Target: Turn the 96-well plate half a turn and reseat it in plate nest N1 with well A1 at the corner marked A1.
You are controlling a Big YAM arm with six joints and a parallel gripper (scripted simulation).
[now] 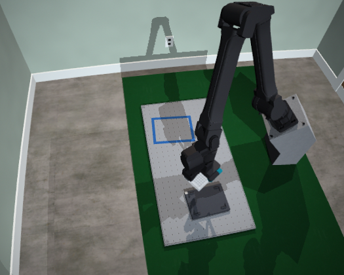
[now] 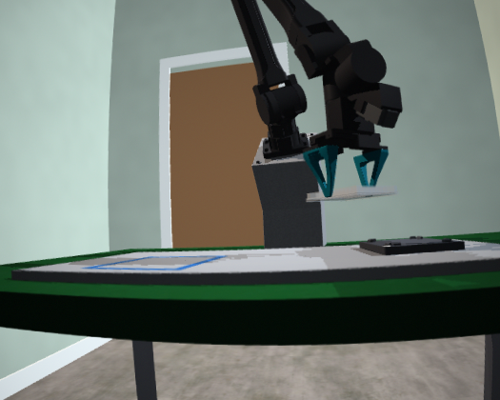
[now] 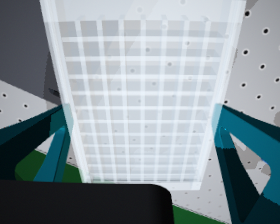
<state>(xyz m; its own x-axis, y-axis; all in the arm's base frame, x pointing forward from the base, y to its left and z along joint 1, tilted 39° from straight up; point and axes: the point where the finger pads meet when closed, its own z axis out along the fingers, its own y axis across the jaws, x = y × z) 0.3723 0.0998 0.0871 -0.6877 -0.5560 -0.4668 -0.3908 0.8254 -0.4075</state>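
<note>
Now: the A1 label 80 mm below my hand, 70 mm ahead of it and 40 mm to the left of it. From my hand the other things lie so: plate nest N1 (90 mm to the left, 90 mm below, 10 mm behind); then 96-well plate (10 mm below).
</note>
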